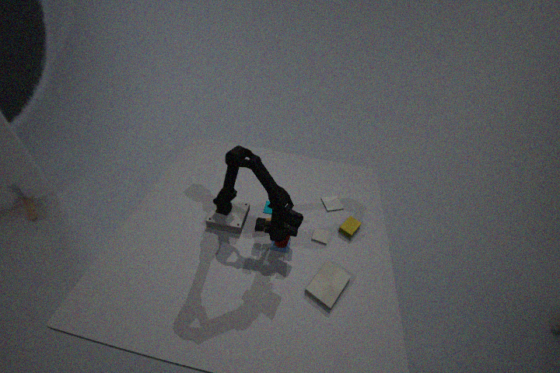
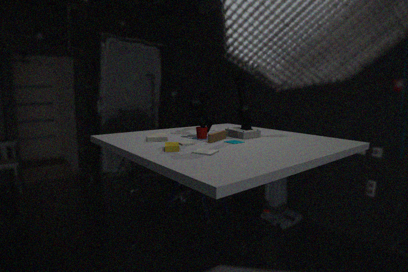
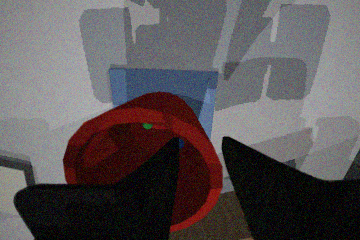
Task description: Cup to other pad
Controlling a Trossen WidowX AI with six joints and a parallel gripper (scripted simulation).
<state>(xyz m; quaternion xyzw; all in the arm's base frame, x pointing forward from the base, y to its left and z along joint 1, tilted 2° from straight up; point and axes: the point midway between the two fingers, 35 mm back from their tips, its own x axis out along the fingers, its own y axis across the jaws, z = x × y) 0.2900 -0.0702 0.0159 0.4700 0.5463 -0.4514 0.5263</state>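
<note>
My gripper tip is now 3 cm short of the red cup. Round my gripper tip: green marble (4 cm ahead, 2 cm below); blue marble (1 cm ahead, 1 cm to the left, 2 cm below); blue pad (3 cm ahead, 4 cm below).
</note>
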